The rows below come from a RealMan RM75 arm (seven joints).
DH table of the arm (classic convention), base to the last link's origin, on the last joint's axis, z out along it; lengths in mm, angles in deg. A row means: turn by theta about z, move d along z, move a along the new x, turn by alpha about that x. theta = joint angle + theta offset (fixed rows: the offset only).
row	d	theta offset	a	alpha
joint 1	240.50	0.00	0.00	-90.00
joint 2	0.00	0.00	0.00	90.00
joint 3	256.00	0.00	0.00	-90.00
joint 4	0.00	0.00	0.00	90.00
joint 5	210.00	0.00	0.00	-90.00
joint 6	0.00	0.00	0.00	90.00
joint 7	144.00	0.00	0.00	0.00
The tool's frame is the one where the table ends.
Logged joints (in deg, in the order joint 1, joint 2, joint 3, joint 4, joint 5, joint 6, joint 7), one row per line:
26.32, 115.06, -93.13, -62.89, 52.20, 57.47, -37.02
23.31, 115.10, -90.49, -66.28, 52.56, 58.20, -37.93
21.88, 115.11, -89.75, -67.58, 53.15, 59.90, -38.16
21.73, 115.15, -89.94, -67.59, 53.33, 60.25, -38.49
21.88, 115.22, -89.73, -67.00, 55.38, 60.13, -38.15
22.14, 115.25, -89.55, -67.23, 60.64, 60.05, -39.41
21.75, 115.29, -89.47, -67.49, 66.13, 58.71, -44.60
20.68, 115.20, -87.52, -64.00, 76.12, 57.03, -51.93
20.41, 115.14, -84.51, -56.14, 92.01, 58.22, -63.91
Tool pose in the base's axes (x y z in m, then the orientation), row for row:
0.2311, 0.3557, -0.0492, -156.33, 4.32, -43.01
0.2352, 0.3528, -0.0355, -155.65, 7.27, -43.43
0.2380, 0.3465, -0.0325, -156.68, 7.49, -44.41
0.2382, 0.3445, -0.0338, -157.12, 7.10, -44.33
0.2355, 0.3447, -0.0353, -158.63, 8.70, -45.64
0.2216, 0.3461, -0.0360, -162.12, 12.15, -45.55
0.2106, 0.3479, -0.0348, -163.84, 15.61, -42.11
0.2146, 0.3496, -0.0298, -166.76, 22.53, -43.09
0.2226, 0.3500, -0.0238, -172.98, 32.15, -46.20
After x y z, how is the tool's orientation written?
As angles about the fixed x, y, z axes (roll, pitch, yaw), in degrees.
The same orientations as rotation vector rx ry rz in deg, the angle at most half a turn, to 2 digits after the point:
-144.96, 58.44, -6.52
-142.95, 59.21, -3.22
-143.28, 60.76, -2.71
-143.88, 60.73, -2.95
-143.83, 62.96, -0.48
-145.38, 63.92, 5.91
-147.24, 60.00, 12.23
-145.65, 61.43, 22.54
-143.12, 64.06, 37.78

